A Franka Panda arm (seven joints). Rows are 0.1 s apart.
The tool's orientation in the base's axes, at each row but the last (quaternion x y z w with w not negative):
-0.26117 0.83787 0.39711 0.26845
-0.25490 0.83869 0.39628 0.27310
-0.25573 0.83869 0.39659 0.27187
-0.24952 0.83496 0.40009 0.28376
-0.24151 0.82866 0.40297 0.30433
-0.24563 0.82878 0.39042 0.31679
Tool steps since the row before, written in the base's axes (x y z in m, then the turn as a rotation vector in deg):
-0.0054 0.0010 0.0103 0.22 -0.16 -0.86
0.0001 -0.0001 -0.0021 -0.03 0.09 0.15
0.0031 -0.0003 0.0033 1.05 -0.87 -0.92
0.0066 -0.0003 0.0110 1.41 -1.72 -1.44
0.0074 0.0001 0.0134 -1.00 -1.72 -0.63
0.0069 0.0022 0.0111 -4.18 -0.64 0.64
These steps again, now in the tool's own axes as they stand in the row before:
-0.0031 0.0095 -0.0061 0.44 -0.68 0.39
0.0013 -0.0012 0.0011 -0.10 0.15 -0.02
-0.0043 -0.0004 -0.0012 0.03 -1.64 0.06
-0.0121 0.0014 -0.0041 0.29 -2.62 -0.26
-0.0145 0.0023 -0.0042 1.41 -0.64 -1.40
-0.0130 0.0022 -0.0014 2.48 2.68 -2.22

